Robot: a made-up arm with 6 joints. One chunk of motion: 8 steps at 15 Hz.
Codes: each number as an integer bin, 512 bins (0 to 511) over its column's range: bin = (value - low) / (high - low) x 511, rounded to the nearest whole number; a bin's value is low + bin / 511 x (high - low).
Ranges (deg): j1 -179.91..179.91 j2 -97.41..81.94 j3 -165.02..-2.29 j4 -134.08..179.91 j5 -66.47..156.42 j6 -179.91..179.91
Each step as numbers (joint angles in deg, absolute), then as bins.
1 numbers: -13.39 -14.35 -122.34 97.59 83.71 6.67
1 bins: 236 237 134 377 344 265
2 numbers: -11.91 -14.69 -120.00 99.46 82.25 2.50
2 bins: 239 236 141 380 341 259
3 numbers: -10.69 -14.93 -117.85 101.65 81.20 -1.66
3 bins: 240 235 148 384 339 253
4 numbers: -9.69 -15.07 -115.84 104.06 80.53 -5.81
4 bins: 242 235 154 388 337 247
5 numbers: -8.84 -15.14 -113.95 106.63 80.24 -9.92
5 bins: 243 234 160 392 336 241
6 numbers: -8.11 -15.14 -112.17 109.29 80.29 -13.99
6 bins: 244 234 166 396 336 236
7 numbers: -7.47 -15.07 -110.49 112.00 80.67 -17.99
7 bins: 245 235 171 400 337 230
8 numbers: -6.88 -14.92 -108.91 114.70 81.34 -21.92
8 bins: 246 235 176 405 339 224
